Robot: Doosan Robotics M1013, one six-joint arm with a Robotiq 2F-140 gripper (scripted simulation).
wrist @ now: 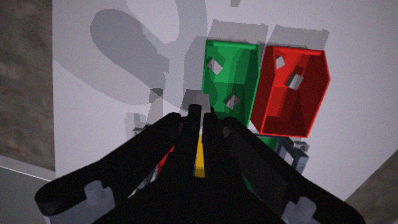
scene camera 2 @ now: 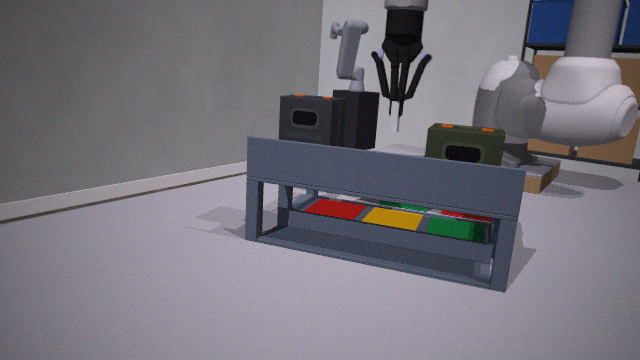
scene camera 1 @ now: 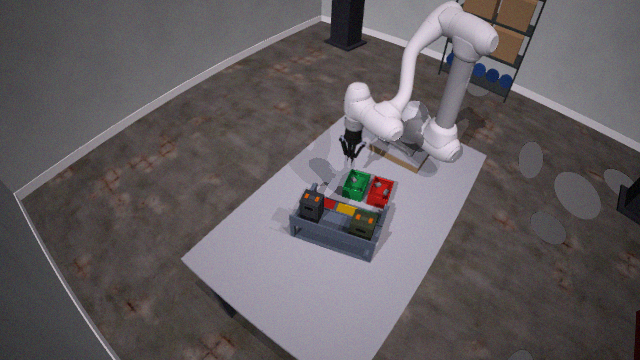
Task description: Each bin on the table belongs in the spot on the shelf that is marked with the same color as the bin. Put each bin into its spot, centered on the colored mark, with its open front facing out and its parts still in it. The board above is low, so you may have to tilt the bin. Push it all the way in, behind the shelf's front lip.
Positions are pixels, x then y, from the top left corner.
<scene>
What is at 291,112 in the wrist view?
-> A red bin.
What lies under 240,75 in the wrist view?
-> A green bin.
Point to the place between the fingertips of my gripper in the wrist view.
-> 202,102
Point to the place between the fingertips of my gripper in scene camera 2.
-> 393,131
</scene>
